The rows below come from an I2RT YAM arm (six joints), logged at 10 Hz.
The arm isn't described. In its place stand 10 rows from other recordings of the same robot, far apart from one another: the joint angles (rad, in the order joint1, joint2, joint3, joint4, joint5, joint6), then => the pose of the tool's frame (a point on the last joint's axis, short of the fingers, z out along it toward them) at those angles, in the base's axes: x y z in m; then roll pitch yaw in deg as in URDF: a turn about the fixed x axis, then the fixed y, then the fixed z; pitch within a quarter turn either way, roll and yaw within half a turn.
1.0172, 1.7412, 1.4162, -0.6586, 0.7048, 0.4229 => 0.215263 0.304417 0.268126 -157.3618 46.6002 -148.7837
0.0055, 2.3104, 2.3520, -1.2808, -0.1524, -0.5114 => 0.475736 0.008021 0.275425 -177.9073 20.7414 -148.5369
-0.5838, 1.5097, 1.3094, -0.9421, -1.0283, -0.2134 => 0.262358 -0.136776 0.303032 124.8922 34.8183 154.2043
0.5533, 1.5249, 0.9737, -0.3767, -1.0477, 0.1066 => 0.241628 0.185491 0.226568 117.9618 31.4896 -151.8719
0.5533, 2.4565, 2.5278, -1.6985, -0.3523, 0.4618 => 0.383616 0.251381 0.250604 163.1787 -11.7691 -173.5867
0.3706, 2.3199, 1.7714, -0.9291, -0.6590, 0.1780 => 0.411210 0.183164 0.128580 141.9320 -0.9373 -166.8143
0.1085, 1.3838, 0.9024, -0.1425, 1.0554, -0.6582 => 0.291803 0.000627 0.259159 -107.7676 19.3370 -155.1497
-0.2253, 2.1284, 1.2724, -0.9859, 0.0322, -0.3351 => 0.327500 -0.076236 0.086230 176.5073 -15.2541 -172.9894
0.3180, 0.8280, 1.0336, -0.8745, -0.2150, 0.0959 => 0.144257 0.055482 0.349256 161.1521 50.1953 -170.1827
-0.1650, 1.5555, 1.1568, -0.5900, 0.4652, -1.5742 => 0.316201 -0.068842 0.249261 -143.6947 -22.1227 -114.7114
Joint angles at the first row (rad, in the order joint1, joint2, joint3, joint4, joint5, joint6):
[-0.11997, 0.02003, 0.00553, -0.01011, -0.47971, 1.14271]
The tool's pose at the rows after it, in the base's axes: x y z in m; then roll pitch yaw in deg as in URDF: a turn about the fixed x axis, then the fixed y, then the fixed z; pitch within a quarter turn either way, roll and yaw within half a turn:
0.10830 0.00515 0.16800 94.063 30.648 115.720
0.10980 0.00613 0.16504 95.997 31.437 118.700
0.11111 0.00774 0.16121 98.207 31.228 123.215
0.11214 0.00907 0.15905 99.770 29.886 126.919
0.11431 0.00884 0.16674 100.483 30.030 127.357
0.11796 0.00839 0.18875 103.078 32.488 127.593
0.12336 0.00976 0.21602 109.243 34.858 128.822
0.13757 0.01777 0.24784 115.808 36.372 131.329
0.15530 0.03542 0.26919 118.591 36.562 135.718
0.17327 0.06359 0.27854 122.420 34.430 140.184
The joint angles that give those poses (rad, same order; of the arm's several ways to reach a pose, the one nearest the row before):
[-0.11959, 0.02950, 0.00554, -0.04680, -0.53120, 0.99890]
[-0.11732, 0.06620, 0.00554, -0.04482, -0.56098, 0.96341]
[-0.11617, 0.11080, 0.00555, -0.04486, -0.61590, 0.93404]
[-0.11612, 0.15314, 0.00971, -0.04482, -0.66621, 0.92565]
[-0.11572, 0.19972, 0.04404, -0.04593, -0.66543, 0.91383]
[-0.10589, 0.27290, 0.14515, -0.10972, -0.62431, 0.85126]
[-0.06538, 0.36943, 0.28822, -0.23636, -0.52353, 0.77231]
[0.03263, 0.51788, 0.45338, -0.32289, -0.38203, 0.73416]
[0.15814, 0.65559, 0.56747, -0.32596, -0.30002, 0.74026]
[0.31455, 0.80052, 0.65823, -0.32521, -0.19395, 0.79176]

